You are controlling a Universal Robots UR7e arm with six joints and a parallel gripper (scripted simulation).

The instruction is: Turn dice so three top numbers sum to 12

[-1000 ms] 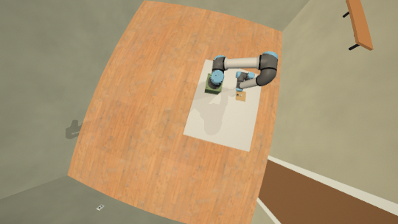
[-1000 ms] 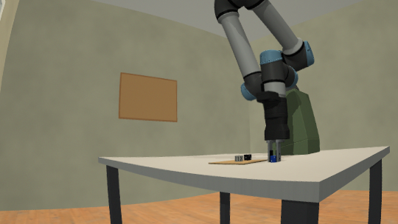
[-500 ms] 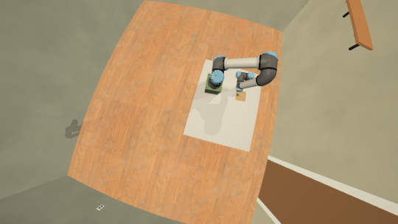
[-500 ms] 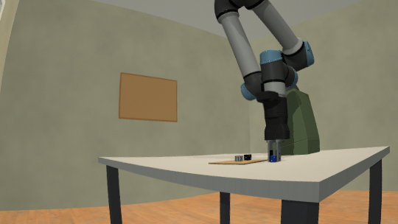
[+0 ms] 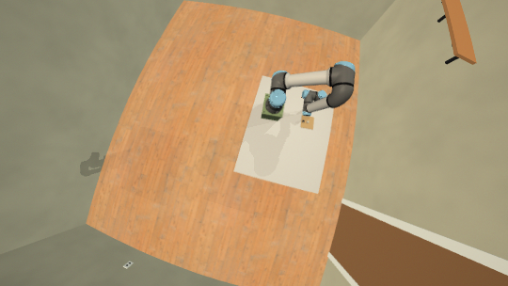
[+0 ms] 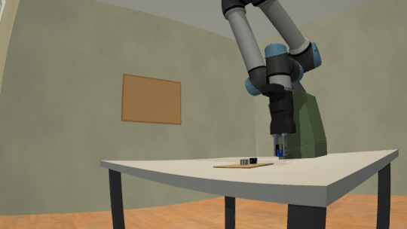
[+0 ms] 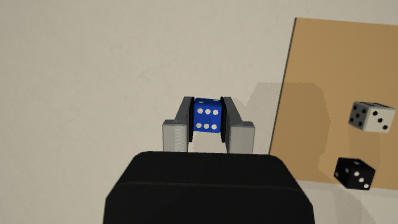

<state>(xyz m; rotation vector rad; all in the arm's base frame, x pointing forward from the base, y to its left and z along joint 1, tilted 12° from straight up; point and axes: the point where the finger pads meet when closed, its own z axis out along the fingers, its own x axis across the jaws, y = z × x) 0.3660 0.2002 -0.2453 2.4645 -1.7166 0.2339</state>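
My gripper is now 40 mm short of the white die, 130 mm to the left of it and 30 mm above it. The rest, counted from my hand: blue die (10 mm below); then black die (10 mm behind, 140 mm to the right, 30 mm below); then tan mat (40 mm ahead, 130 mm to the right, 40 mm below).
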